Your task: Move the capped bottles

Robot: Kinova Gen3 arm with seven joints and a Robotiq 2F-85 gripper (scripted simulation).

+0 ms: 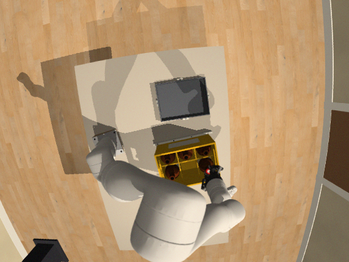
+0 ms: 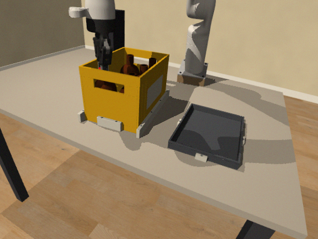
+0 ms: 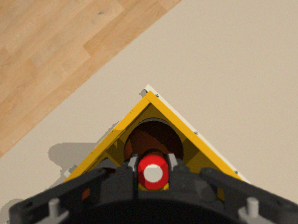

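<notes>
My gripper is now 9 cm past the yellow crate, 4 cm to the right of it and 8 cm above it. Round my hand: dark grey tray 7 cm behind, 33 cm to the left, 15 cm below.
</notes>
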